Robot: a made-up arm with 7 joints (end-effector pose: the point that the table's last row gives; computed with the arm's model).
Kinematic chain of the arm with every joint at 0, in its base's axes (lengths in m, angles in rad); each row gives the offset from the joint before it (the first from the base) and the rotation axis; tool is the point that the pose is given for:
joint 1: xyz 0 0 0.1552 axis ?
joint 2: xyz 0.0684 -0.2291 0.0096 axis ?
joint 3: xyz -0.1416 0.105 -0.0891 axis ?
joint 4: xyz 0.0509 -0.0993 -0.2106 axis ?
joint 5: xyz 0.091 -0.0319 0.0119 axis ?
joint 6: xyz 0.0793 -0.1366 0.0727 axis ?
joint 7: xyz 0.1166 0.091 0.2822 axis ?
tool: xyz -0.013 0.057 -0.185
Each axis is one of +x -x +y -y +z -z.
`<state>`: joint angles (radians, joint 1 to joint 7).
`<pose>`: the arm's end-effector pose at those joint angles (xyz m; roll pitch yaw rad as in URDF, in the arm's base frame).
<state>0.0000 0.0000 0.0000 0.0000 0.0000 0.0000 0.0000</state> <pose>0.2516 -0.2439 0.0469 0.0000 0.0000 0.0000</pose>
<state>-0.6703 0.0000 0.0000 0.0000 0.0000 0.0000 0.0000</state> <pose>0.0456 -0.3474 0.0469 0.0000 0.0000 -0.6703</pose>
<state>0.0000 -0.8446 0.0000 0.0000 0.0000 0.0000 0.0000</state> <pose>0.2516 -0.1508 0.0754 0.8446 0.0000 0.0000</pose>
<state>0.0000 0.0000 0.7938 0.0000 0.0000 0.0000 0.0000</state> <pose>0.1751 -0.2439 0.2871 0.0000 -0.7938 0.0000</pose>
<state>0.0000 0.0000 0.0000 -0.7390 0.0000 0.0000 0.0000</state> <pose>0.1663 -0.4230 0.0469 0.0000 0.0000 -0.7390</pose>
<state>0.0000 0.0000 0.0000 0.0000 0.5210 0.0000 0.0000</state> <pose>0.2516 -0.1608 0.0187 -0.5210 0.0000 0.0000</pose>
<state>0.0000 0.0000 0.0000 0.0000 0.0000 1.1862 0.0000</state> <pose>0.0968 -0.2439 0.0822 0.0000 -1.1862 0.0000</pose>
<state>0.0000 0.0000 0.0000 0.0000 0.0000 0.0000 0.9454</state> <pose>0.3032 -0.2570 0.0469 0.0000 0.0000 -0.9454</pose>
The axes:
joint 1: +z
joint 2: -x
joint 3: -y
joint 4: +z
joint 5: -x
joint 6: -y
joint 7: -z

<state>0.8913 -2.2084 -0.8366 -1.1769 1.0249 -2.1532 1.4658</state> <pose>-0.2266 -0.1658 0.1421 3.0686 0.7915 -0.3661</pose>
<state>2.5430 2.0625 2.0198 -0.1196 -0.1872 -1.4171 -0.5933</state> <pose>0.0093 -0.0676 0.0913 -2.0533 0.9859 2.7491</pose>
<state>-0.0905 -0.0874 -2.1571 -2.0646 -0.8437 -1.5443 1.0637</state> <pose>-0.3025 -0.4578 0.2427 -1.0957 -0.7902 3.0081</pose>
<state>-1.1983 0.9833 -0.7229 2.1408 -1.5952 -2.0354 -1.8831</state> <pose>-0.4149 0.1686 -0.1359 -1.6770 -0.0979 -0.4922</pose>
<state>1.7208 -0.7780 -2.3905 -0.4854 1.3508 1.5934 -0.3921</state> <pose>0.1618 -0.2900 0.1603 0.5289 -0.5156 -2.4622</pose>
